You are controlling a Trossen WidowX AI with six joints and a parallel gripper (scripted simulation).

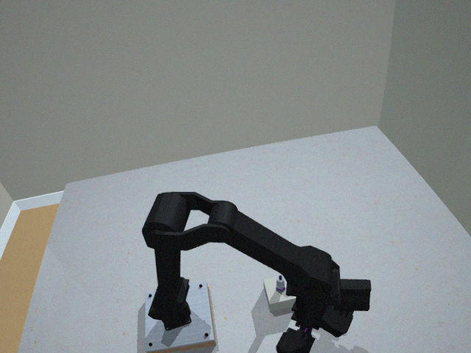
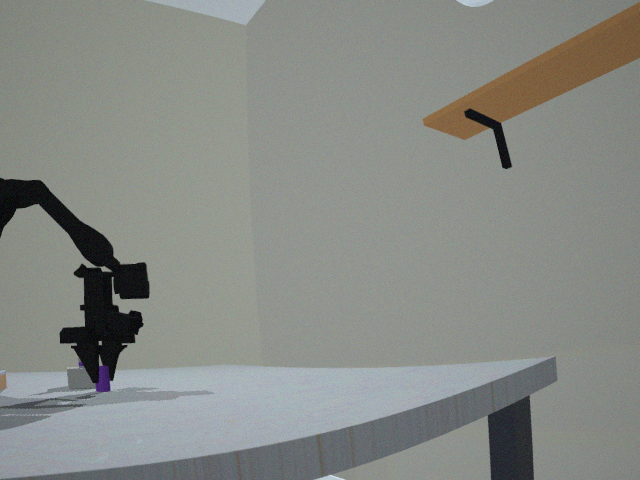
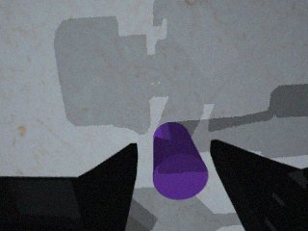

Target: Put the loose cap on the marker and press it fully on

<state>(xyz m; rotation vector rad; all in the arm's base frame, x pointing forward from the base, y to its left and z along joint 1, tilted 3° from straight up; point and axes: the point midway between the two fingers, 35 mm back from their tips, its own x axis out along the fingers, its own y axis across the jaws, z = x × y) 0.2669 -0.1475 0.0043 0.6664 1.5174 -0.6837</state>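
My gripper tip is now 12 cm to the right of the pale holder block and 1 cm past it. The rest, counted from my gripper tip: purple cap (1 cm above).
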